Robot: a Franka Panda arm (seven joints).
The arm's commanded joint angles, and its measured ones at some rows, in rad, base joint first. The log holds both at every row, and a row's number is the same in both.
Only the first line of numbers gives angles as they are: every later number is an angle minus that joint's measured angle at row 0.
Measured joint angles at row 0:
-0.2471 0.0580 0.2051 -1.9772 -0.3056 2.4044 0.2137
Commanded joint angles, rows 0 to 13:
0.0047 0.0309 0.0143 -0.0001 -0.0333 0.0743 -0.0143
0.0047 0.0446 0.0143 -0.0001 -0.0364 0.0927 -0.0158
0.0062 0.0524 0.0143 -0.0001 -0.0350 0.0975 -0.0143
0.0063 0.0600 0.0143 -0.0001 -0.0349 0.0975 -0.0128
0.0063 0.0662 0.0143 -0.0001 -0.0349 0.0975 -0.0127
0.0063 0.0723 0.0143 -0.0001 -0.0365 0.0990 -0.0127
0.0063 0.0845 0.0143 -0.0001 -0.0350 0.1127 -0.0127
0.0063 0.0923 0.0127 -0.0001 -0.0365 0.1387 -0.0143
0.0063 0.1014 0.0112 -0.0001 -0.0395 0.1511 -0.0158
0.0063 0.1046 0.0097 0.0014 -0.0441 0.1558 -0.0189
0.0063 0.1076 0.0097 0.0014 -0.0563 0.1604 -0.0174
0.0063 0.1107 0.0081 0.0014 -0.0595 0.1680 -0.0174
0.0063 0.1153 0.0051 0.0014 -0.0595 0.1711 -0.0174
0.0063 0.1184 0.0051 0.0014 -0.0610 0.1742 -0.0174
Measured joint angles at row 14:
0.0083 0.1073 0.0088 -0.0004 -0.0403 0.1437 -0.0017
